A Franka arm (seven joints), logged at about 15 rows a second.
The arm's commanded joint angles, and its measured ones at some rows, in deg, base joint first. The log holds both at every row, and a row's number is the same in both.
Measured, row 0:
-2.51 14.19 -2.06 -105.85 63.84 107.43 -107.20
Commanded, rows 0 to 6:
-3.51 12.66 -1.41 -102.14 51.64 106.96 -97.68
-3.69 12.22 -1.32 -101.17 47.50 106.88 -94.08
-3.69 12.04 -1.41 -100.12 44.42 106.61 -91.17
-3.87 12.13 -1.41 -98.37 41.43 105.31 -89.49
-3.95 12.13 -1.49 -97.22 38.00 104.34 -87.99
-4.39 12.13 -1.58 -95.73 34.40 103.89 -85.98
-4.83 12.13 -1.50 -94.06 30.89 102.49 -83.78
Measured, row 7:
-3.29 11.76 -2.06 -97.27 36.35 105.16 -87.60
